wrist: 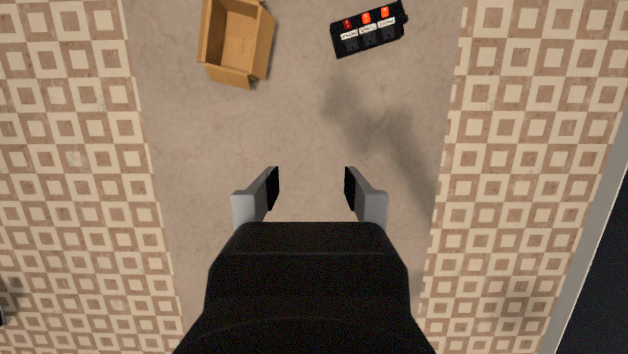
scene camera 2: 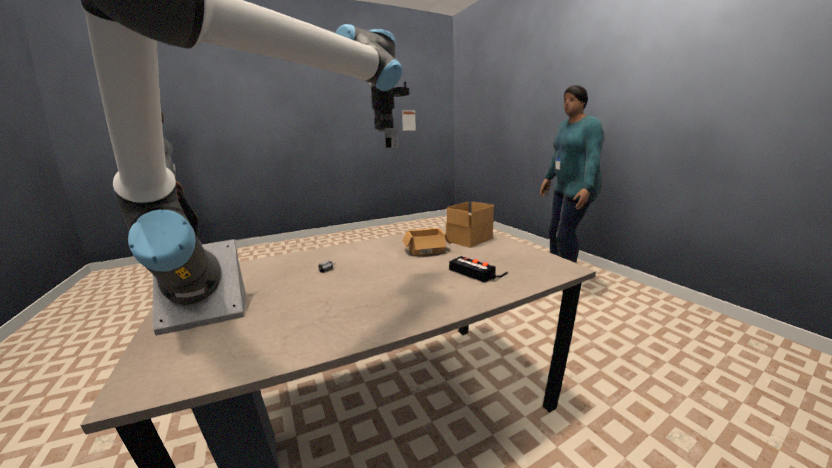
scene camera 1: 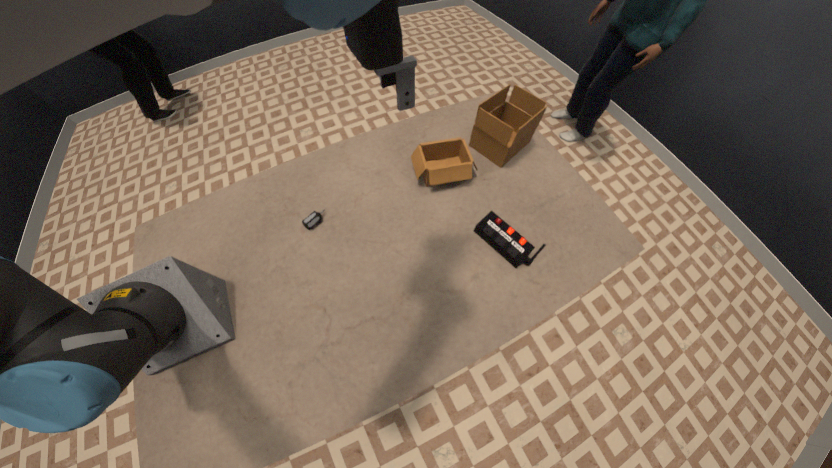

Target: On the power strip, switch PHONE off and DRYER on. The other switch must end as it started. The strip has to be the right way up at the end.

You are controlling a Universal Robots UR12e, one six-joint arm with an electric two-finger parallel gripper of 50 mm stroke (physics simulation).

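Observation:
The black power strip lies on the table with its switches and sockets facing up. Its row has three red switches. The end switch away from the cord is dark red. The middle switch and the switch at the cord end glow bright orange-red. White labels sit beside them, too blurred to read surely. My gripper is open and empty, high above the table, apart from the strip, which shows ahead of the fingers in the wrist view.
A small open carton stands near the strip. A taller open carton is behind it. A small dark device lies nearer the robot base. A person in teal stands beyond the table.

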